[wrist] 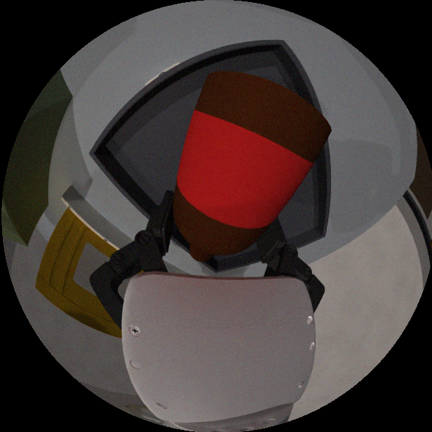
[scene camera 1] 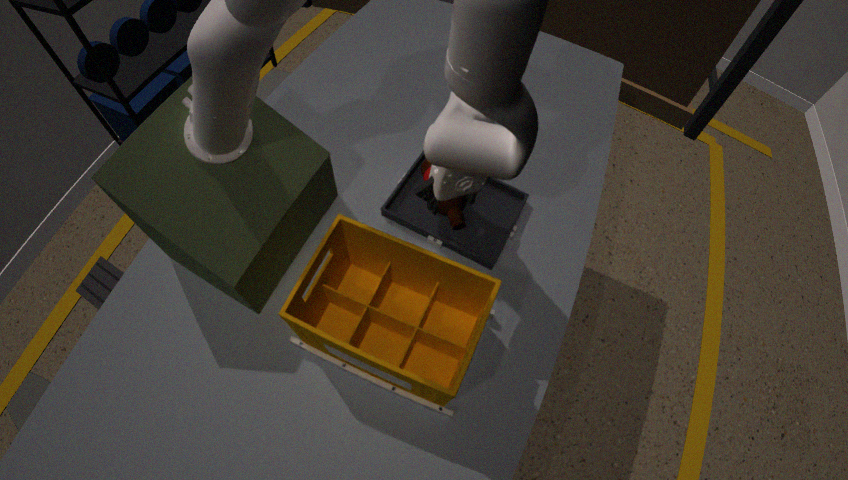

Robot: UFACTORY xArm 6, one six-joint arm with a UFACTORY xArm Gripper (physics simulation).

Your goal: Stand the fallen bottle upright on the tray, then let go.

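Places are measured from the arm's base along level axes (x ahead, y left, z up), in millimetres.
Where they show: gripper, fingertip midpoint: [scene camera 1: 450, 203]; arm's base, origin of the base link: [scene camera 1: 218, 133].
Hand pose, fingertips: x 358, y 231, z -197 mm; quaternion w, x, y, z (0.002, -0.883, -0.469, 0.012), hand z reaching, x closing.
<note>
Each offset is from my fingertips to the centre of the thing. "pt": to the spot under its first point. Level surfaces: height alone.
The brown bottle with a red label {pt dx +33, dy -38, dz +18 mm} [scene camera 1: 455, 220] [wrist: 242, 172] lies on its side on the dark tray {pt dx +88, dy +48, dz -29 mm} [scene camera 1: 496, 217] [wrist: 142, 145]. In the scene view its neck points towards the yellow crate, and much of its body is hidden under the gripper. In the wrist view its base is at the top and its neck points down towards the gripper's palm. My gripper [scene camera 1: 448, 201] [wrist: 218, 210] is shut on the bottle, with one black finger against each side of its body near the shoulder. The right finger is partly hidden behind the bottle.
The yellow crate {dx +57, dy -272, dz +53 mm} [scene camera 1: 416, 252] [wrist: 57, 270] with divided compartments stands close beside the tray on the grey table {dz -35 mm} [scene camera 1: 267, 404]. A green block [scene camera 1: 202, 208] [wrist: 37, 150] under the arm's base stands to the left in the scene view. The tray has a low raised rim.
</note>
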